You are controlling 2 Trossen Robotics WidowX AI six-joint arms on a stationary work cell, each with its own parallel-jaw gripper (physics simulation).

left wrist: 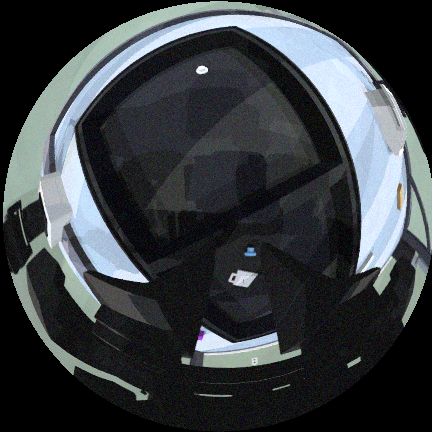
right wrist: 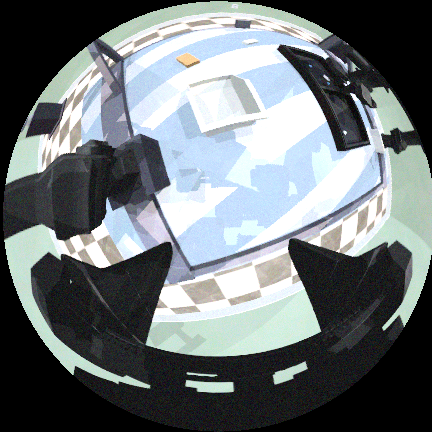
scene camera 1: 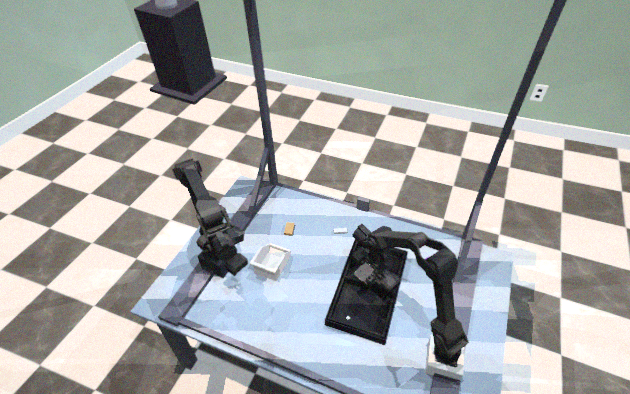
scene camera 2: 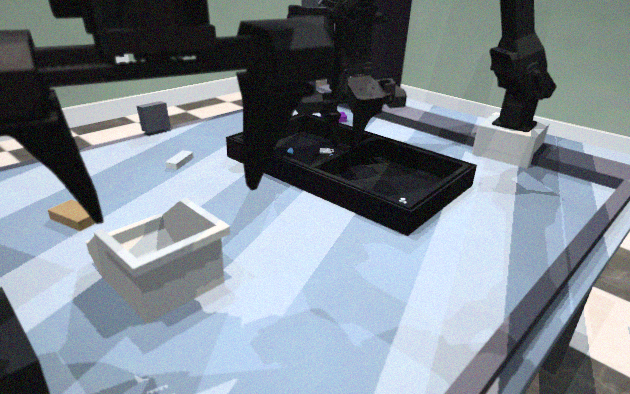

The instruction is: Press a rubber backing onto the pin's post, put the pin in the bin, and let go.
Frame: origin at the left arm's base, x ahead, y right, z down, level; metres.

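Where they show: left gripper, fingertip midpoint: (left wrist: 238, 247) (right wrist: 337, 87) (scene camera 2: 345, 146); right gripper, fingertip midpoint: (right wrist: 232, 247) (scene camera 1: 226, 267) (scene camera 2: 181, 203); left arm's base, origin of the base link: (left wrist: 42, 214) (right wrist: 383, 140) (scene camera 1: 446, 354) (scene camera 2: 514, 124); right arm's base, origin of the base link: (right wrist: 121, 173).
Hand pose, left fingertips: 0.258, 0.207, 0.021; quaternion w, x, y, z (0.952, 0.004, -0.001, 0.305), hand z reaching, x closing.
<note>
Each offset is from my left fingertips to the top centre of the thing, as dx, dy, dz. "pt": to the spot under its first point.
The black two-part tray @(+0.016, -0.011, -0.001) (scene camera 1: 355, 333) (scene camera 2: 350, 202) (left wrist: 300, 82) holds a small flat silver-white piece @(-0.025, +0.056, +0.023) (scene camera 2: 326, 150) (left wrist: 243, 278), likely the pin, and a small blue piece (scene camera 2: 290, 150) (left wrist: 250, 251), likely a rubber backing, in its far part. A tiny white disc @(+0.062, -0.146, +0.025) (scene camera 1: 348, 317) (scene camera 2: 403, 200) (left wrist: 201, 70) lies in the near part. My left gripper (left wrist: 238, 247) is partly open and empty above the tray; both far pieces show between its fingers in the left wrist view. My right gripper (scene camera 2: 176, 204) (right wrist: 232, 247) is wide open and empty, away from the tray. The pale bin @(pt +0.407, -0.065, -0.006) (scene camera 1: 262, 270) (scene camera 2: 180, 270) (right wrist: 245, 95) stands upright.
An orange block @(+0.386, +0.178, +0.023) (scene camera 1: 289, 229) (scene camera 2: 72, 214) (right wrist: 188, 59) and a white block @(+0.178, +0.224, +0.026) (scene camera 1: 340, 230) (scene camera 2: 179, 159) (right wrist: 250, 42) lie beyond the bin. A dark box @(+0.115, +0.376, -0.020) (scene camera 1: 363, 204) (scene camera 2: 154, 117) is at the far edge. A purple thing @(-0.192, +0.155, +0.024) (scene camera 2: 342, 117) (left wrist: 200, 335) shows behind the tray.
</note>
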